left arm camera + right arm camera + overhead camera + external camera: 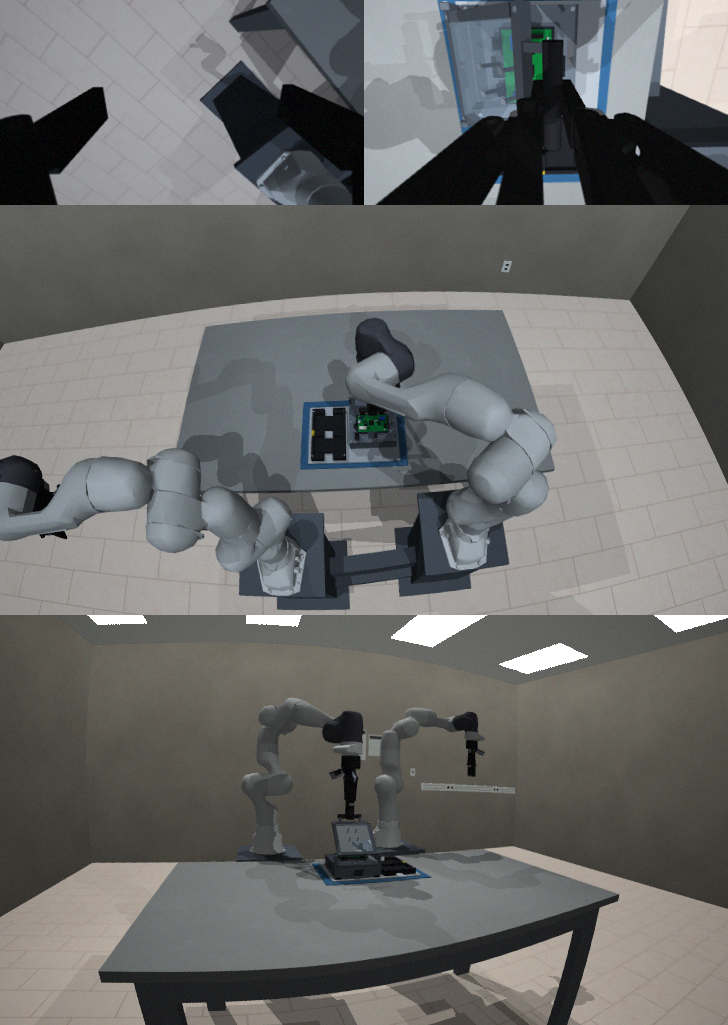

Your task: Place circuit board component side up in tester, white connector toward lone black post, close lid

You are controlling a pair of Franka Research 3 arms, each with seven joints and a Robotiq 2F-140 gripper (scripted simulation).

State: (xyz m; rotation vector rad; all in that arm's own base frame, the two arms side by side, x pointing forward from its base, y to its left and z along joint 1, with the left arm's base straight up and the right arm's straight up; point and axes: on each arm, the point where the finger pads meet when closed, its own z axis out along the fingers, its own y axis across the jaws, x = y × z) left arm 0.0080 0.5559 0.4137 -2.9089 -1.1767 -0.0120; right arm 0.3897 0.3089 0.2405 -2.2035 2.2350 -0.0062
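Right now my right hand is 80 mm above the clear lid, 60 mm short of it and 10 mm to the left of it. From my right hand the other things lie so: green circuit board 170 mm below, 30 mm ahead; then nest 170 mm below, 40 mm ahead; then black tray 220 mm below, 170 mm to the left, 40 mm ahead.
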